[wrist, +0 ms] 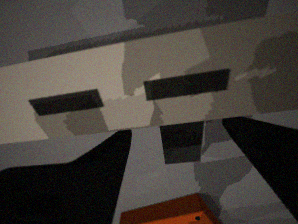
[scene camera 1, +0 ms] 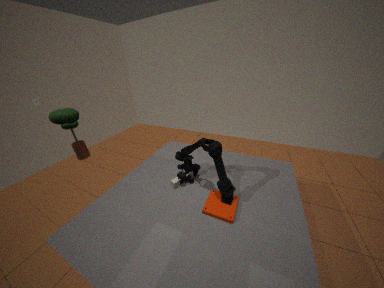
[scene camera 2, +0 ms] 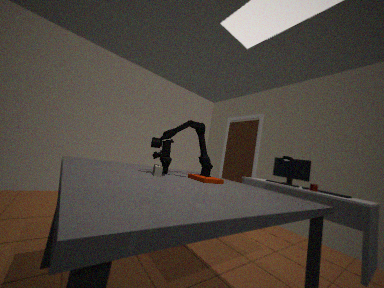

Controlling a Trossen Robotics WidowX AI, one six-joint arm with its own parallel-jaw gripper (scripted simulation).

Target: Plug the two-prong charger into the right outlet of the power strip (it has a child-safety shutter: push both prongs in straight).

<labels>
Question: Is my gripper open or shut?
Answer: Open.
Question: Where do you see a two-prong charger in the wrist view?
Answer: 182, 143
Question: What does my gripper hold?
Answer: Nothing.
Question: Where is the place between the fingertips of my gripper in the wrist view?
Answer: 175, 124
</labels>
